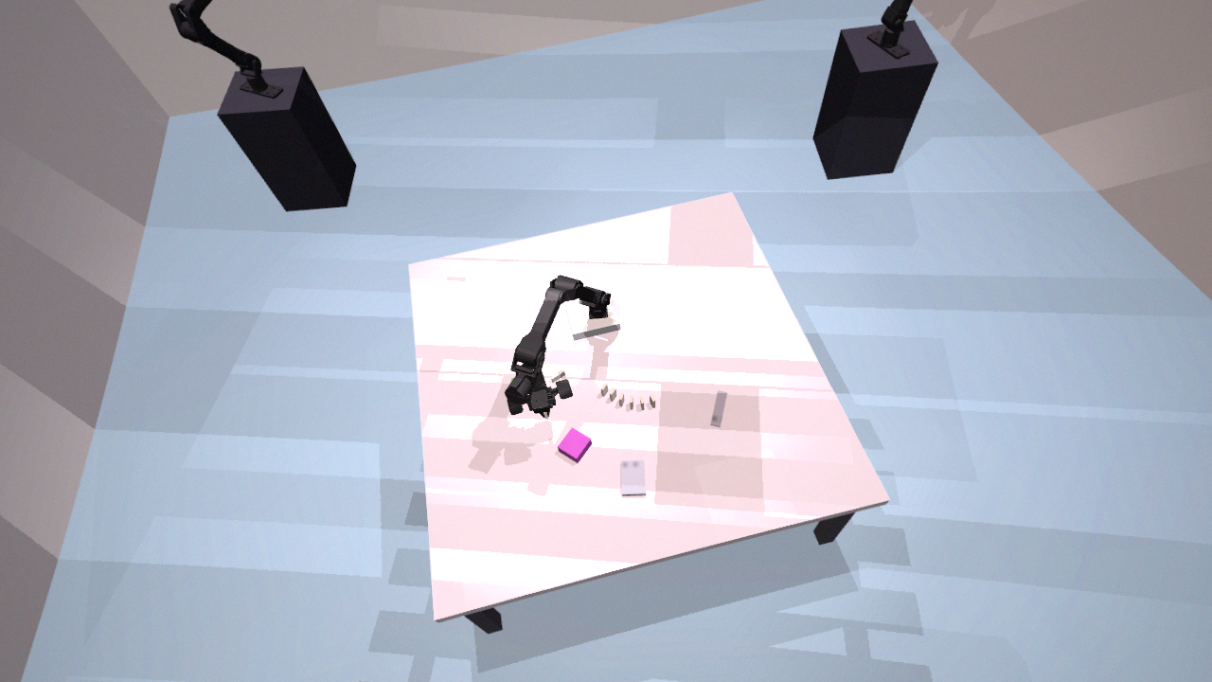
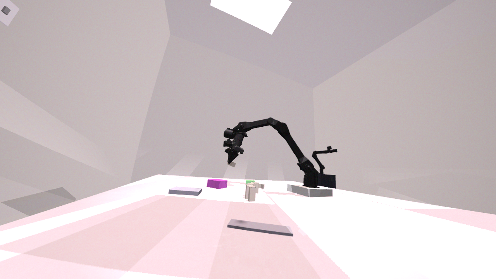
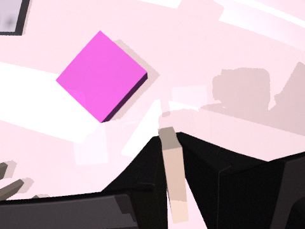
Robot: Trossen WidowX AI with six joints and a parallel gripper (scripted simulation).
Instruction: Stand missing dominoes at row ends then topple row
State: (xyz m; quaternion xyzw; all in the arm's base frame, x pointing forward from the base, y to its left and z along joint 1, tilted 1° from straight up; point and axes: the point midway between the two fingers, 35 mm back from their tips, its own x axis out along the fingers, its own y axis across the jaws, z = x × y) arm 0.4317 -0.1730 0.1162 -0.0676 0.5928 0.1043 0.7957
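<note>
The magenta block lies 11 cm below my gripper tip, 7 cm to the left of it and 5 cm ahead of it. From my gripper tip the other things lie so: flat plate (24 cm to the left, 16 cm ahead, 12 cm below); flat strip (53 cm to the left, 13 cm below, 4 cm behind); green block (17 cm behind, 12 cm below, 11 cm to the right).
</note>
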